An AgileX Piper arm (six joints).
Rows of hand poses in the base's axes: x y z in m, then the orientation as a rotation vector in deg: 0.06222, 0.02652, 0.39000, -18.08, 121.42, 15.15; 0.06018, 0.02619, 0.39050, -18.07, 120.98, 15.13; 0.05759, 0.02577, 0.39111, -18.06, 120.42, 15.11; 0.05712, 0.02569, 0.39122, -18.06, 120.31, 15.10; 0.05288, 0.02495, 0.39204, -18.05, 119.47, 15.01; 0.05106, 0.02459, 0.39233, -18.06, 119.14, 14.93; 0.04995, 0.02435, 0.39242, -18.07, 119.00, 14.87; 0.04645, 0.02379, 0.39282, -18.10, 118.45, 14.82; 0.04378, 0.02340, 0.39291, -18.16, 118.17, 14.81
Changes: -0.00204, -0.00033, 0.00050, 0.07, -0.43, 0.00; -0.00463, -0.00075, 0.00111, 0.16, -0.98, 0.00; -0.00510, -0.00083, 0.00122, 0.17, -1.09, 0.00; -0.00934, -0.00157, 0.00204, 0.26, -1.93, -0.01; -0.01116, -0.00193, 0.00233, 0.26, -2.27, -0.03; -0.01227, -0.00217, 0.00242, 0.23, -2.42, -0.04; -0.01577, -0.00273, 0.00282, 0.28, -2.96, -0.02; -0.01844, -0.00312, 0.00291, 0.30, -3.24, 0.03
